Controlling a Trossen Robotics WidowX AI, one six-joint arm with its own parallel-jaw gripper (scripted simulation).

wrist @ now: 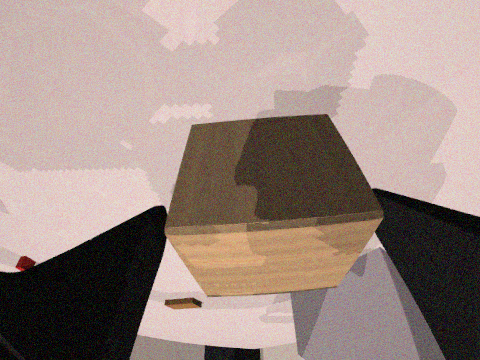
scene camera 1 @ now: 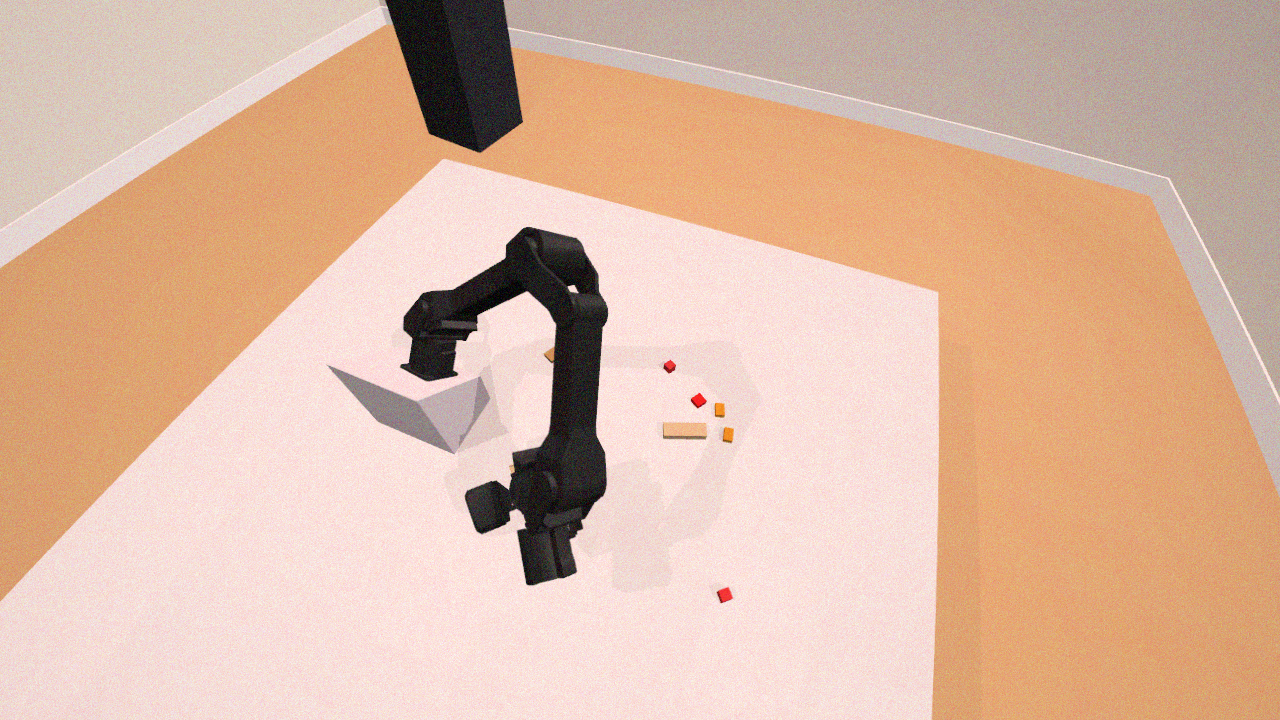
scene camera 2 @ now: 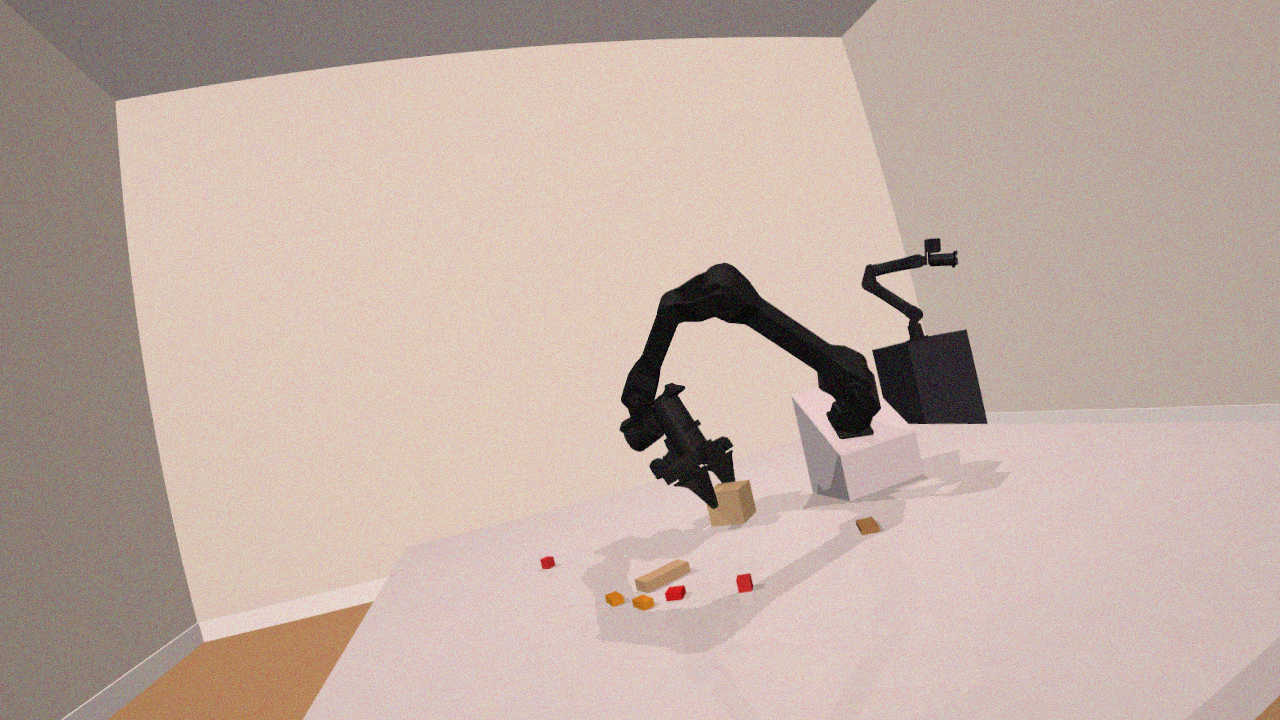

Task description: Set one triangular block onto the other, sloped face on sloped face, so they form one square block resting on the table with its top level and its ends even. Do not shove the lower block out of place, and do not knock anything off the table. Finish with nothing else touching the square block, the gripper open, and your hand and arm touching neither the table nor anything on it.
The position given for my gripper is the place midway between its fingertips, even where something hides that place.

Observation:
My gripper (scene camera 2: 725, 500) is open and holds nothing. I also see a tan triangular block (wrist: 276, 204) and a tan triangular block (scene camera 2: 741, 508).
My gripper shows as well in the wrist view (wrist: 267, 208) and in scene camera 1 (scene camera 1: 539, 485).

